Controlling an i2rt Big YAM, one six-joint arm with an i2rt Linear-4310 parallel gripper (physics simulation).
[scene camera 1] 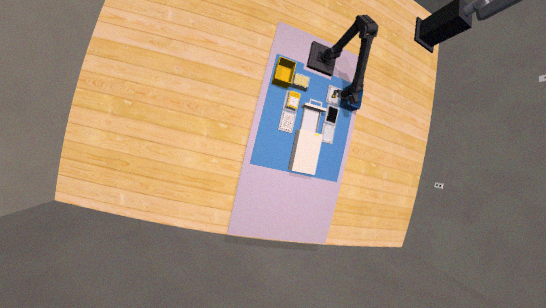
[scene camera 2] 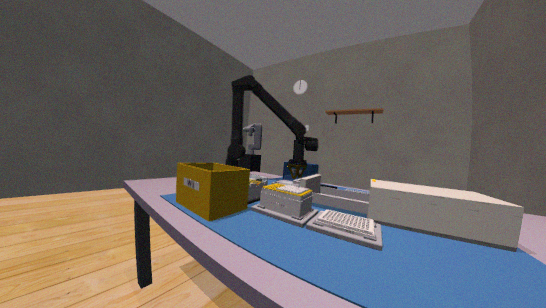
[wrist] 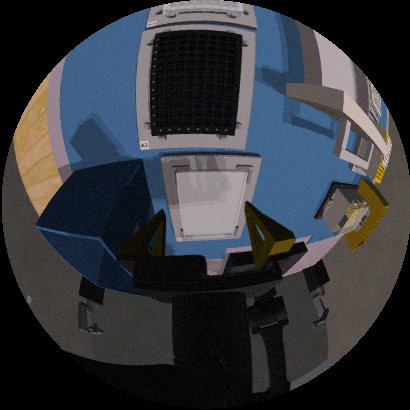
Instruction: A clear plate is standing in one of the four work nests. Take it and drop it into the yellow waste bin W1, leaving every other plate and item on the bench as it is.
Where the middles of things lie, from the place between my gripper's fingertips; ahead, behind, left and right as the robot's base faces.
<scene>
The black plate (wrist: 194,86) lies 14 cm ahead of my hand, 3 cm below it and 1 cm to the left of it. The rest, counted from my hand: long white box (scene camera 2: 466,216) (39 cm ahead, 17 cm to the right, 1 cm above); white plate (scene camera 2: 355,225) (36 cm to the right, 33 cm ahead, 3 cm below); yellow-topped tip rack (scene camera 2: 289,200) (37 cm to the right, 15 cm ahead).
</scene>
